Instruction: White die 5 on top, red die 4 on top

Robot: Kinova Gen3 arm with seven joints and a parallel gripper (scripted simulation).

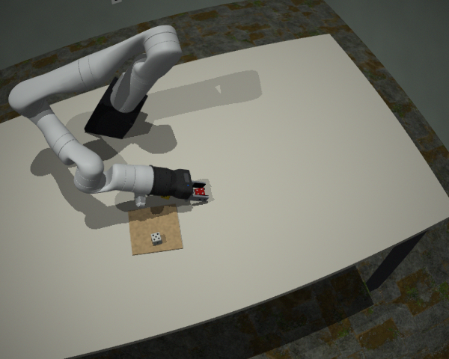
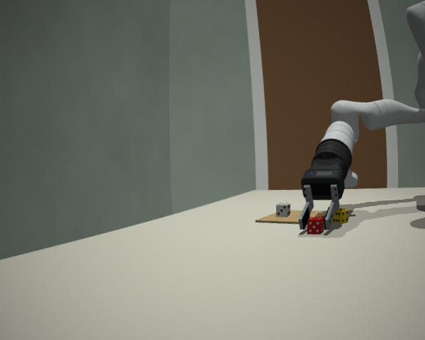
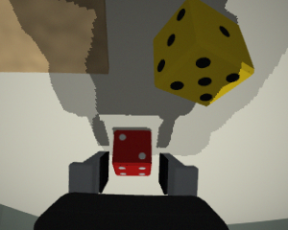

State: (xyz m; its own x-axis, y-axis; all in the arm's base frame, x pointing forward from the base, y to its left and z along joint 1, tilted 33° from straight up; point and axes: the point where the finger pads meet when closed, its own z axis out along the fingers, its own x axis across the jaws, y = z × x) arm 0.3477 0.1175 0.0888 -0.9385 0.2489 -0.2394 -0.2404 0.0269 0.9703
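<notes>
The red die is 10 mm below my hand. Also, from my hand: white die: 150 mm to the right, 100 mm ahead, 10 mm below; then brown mat: 150 mm to the right, 60 mm ahead, 20 mm below; then yellow die: 90 mm to the right, 30 mm behind, 10 mm below.
</notes>
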